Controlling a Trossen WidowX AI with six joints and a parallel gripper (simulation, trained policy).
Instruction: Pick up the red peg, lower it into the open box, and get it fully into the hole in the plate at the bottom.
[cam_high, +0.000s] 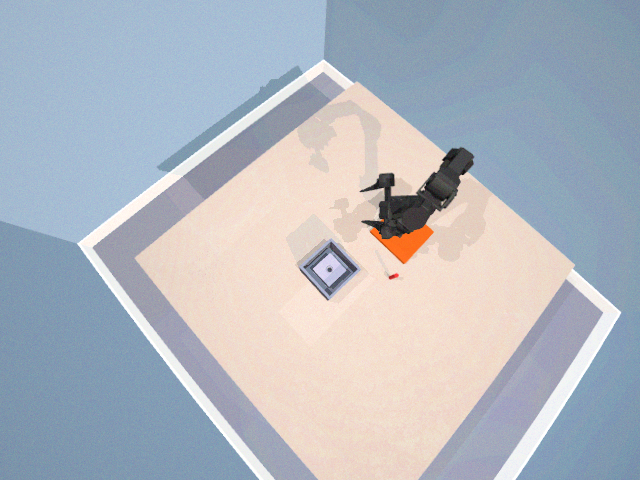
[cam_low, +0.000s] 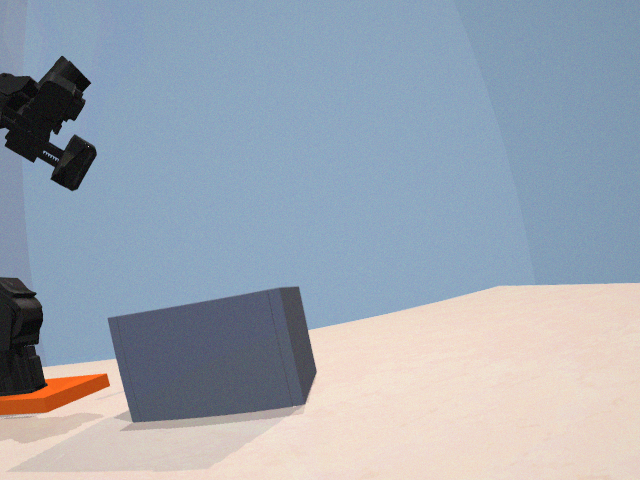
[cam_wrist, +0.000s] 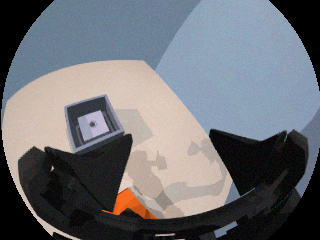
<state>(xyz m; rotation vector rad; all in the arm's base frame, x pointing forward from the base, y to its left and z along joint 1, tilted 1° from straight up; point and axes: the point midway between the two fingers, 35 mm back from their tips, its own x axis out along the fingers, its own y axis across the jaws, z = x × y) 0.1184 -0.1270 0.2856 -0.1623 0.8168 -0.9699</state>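
Now: the red peg 24 cm to the left of my gripper tip, 24 cm below it and 6 cm ahead of it. From my gripper tip the other things lie so: grey box (26 cm below, 18 cm ahead, 2 cm to the left).
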